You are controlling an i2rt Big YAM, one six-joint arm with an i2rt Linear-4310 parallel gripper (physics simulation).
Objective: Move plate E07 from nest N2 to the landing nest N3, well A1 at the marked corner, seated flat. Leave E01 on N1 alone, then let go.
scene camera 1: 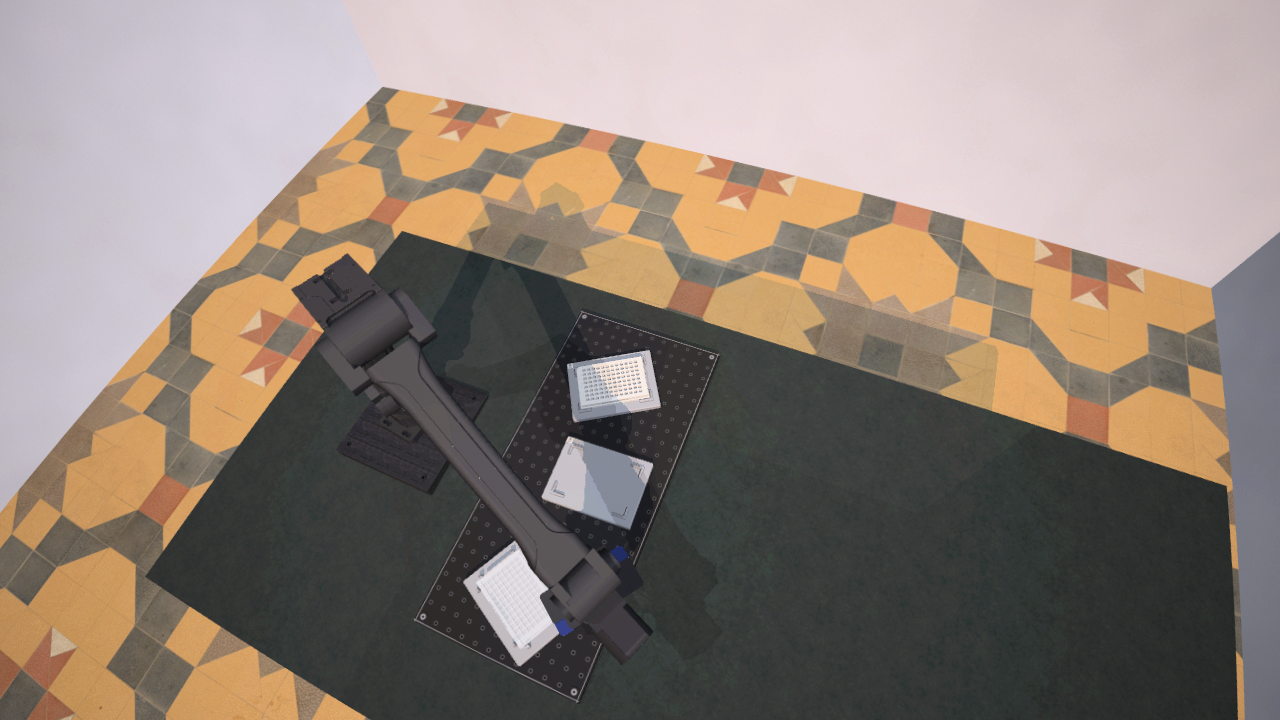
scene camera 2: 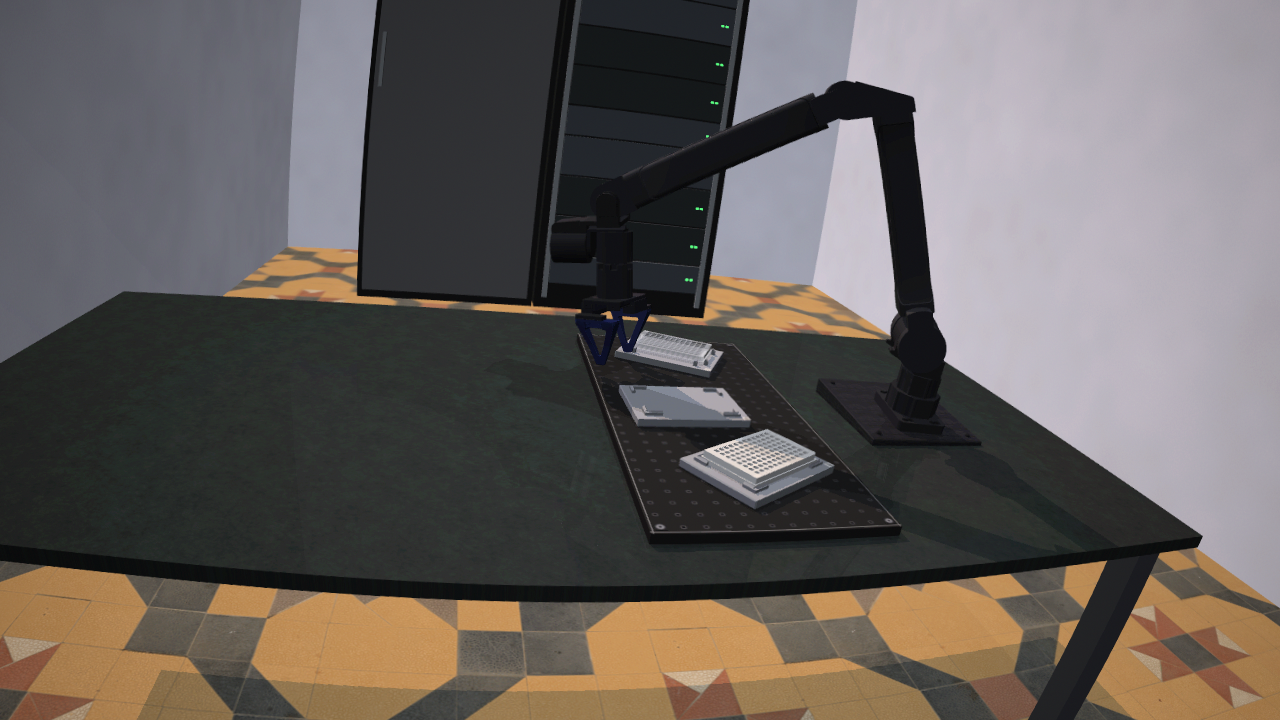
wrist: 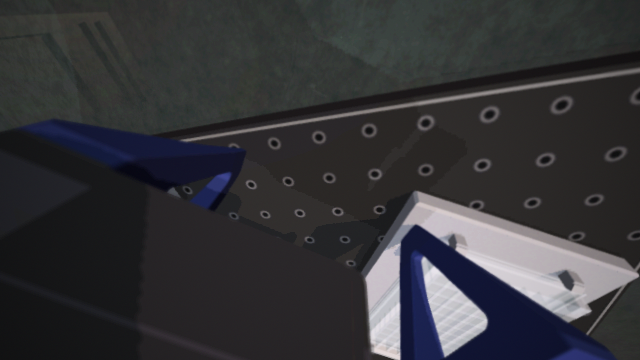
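Observation:
A pale 96-well plate (scene camera 1: 514, 595) (scene camera 2: 671, 344) (wrist: 385, 325) sits on a white nest (scene camera 1: 521, 658) (scene camera 2: 666, 360) (wrist: 505, 242) at the board end beside my gripper. Another well plate (scene camera 1: 613, 380) (scene camera 2: 760, 456) sits on the nest (scene camera 1: 617, 414) (scene camera 2: 720, 481) at the opposite end. Between them a bare nest (scene camera 1: 599, 483) (scene camera 2: 684, 405) shows its corner brackets. Plate labels and corner marks are not legible. My gripper (scene camera 1: 590, 591) (scene camera 2: 614, 354) (wrist: 328, 198) is open and empty, low at the first nest's outer side. In the wrist view one finger overlaps that plate, the other the board.
The perforated black board (scene camera 1: 662, 344) (scene camera 2: 778, 528) (wrist: 400, 150) carries all three nests on the dark table (scene camera 1: 895, 537) (scene camera 2: 358, 447). The arm's base plate (scene camera 1: 402, 447) (scene camera 2: 859, 407) stands beside the board. A tall cabinet (scene camera 2: 456, 152) and a server rack stand behind the table.

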